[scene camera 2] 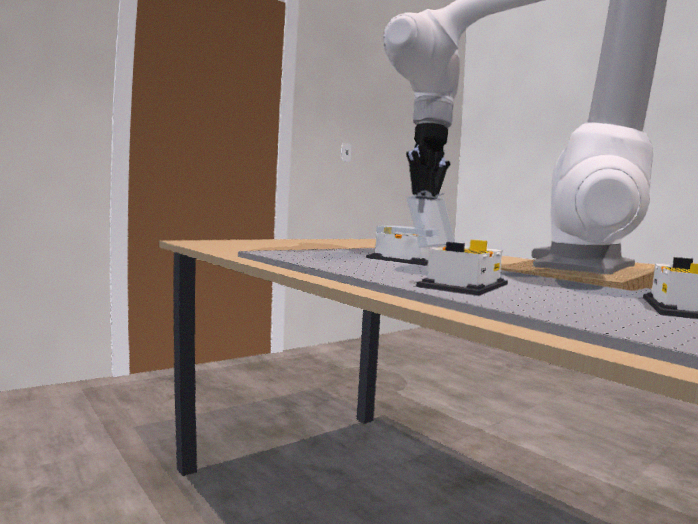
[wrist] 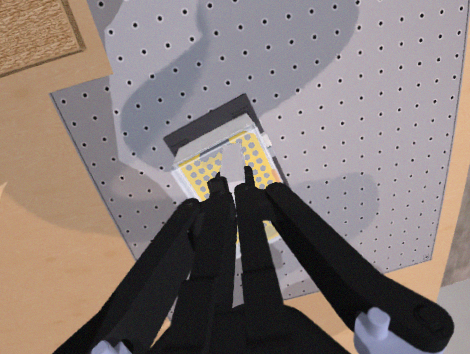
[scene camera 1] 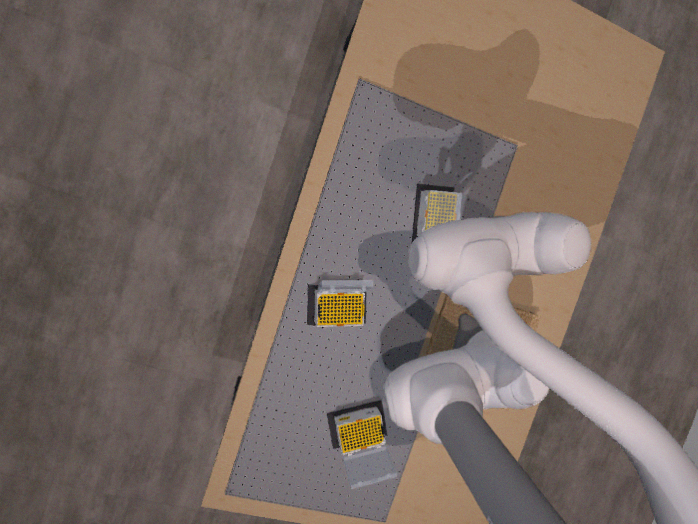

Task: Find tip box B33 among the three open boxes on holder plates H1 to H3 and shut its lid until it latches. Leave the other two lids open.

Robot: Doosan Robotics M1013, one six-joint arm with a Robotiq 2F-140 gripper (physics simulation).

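Pixels of known places: gripper, between the fingertips: (scene camera 2: 422, 228) (wrist: 235, 158); arm's base, origin of its link: (scene camera 2: 584, 265).
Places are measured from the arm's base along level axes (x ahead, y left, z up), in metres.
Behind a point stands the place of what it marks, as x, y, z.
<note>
The far box (scene camera 1: 442, 211) @(0.251, -0.340, 0.060) (scene camera 2: 394, 245) @(0.288, -0.331, 0.019) has pale yellow tips seen through its clear lid (wrist: 182, 185) @(0.197, -0.295, 0.060), which lies over them; whether it is latched is unclear. My gripper (scene camera 2: 421, 205) (wrist: 235, 158) @(0.250, -0.285, 0.061) is shut and empty, a little above this box; the arm hides it in scene camera 1. The middle box (scene camera 1: 340, 309) (scene camera 2: 459, 269) has its lid (scene camera 1: 345, 284) @(0.461, -0.112, 0.127) (scene camera 2: 436, 222) @(0.424, -0.114, 0.084) standing up. In scene camera 2 that lid overlaps my fingertips. The near box (scene camera 1: 360, 434) (scene camera 2: 676, 287) has its lid (scene camera 1: 369, 468) @(0.266, 0.347, 0.085) folded outward. B33 and the plate labels are unreadable.
The boxes stand on dark holder plates, such as the far one (scene camera 1: 418, 208) (wrist: 210, 122), on a grey perforated board (scene camera 1: 298, 360) @(0.500, 0.133, -0.017) (wrist: 340, 150) @(0.379, -0.347, -0.017). The wooden table (scene camera 1: 405, 25) @(0.446, -0.781, -0.030) (scene camera 2: 191, 248) @(0.554, -0.811, -0.030) surrounds it. The arm base (scene camera 2: 586, 259) @(0.074, 0.030, 0.021) stands to the right in scene camera 2.
</note>
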